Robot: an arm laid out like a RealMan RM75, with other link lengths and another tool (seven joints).
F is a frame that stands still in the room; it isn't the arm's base.
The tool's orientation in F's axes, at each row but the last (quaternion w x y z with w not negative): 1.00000 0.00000 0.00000 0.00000; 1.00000 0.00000 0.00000 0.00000; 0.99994 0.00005 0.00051 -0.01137; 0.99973 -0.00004 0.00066 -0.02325; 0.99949 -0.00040 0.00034 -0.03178; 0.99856 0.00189 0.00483 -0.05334; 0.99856 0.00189 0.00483 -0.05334; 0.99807 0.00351 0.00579 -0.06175; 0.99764 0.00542 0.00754 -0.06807; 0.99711 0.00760 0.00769 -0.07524; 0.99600 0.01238 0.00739 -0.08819; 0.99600 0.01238 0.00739 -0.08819; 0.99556 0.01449 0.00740 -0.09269
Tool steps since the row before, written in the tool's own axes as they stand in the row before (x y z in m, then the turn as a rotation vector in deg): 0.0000 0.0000 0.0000 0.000 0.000 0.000; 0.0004 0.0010 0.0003 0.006 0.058 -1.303; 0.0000 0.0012 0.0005 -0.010 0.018 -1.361; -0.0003 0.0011 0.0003 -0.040 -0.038 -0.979; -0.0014 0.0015 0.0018 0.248 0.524 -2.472; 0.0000 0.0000 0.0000 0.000 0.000 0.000; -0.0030 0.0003 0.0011 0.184 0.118 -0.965; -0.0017 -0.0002 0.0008 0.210 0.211 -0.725; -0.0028 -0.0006 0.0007 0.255 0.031 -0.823; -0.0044 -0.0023 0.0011 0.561 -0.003 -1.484; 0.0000 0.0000 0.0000 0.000 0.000 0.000; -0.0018 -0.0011 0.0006 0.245 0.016 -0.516; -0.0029 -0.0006 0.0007 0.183 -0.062 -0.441
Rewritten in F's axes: 0.0000 0.0000 0.0000 0.000 0.000 0.000; 0.0004 0.0010 0.0003 0.006 0.058 -1.303; 0.0000 0.0012 0.0005 -0.011 0.018 -1.361; -0.0002 0.0011 0.0003 -0.043 -0.036 -0.979; -0.0013 0.0016 0.0018 0.279 0.505 -2.473; 0.0000 0.0000 0.0000 0.000 0.000 0.000; -0.0029 0.0006 0.0011 0.186 0.102 -0.966; -0.0017 0.0000 0.0008 0.226 0.189 -0.726; -0.0028 -0.0002 0.0007 0.245 0.006 -0.827; -0.0047 -0.0016 0.0011 0.533 -0.063 -1.493; 0.0000 0.0000 0.0000 0.000 0.000 0.000; -0.0020 -0.0008 0.0006 0.238 -0.014 -0.520; -0.0030 -0.0001 0.0007 0.163 -0.081 -0.446
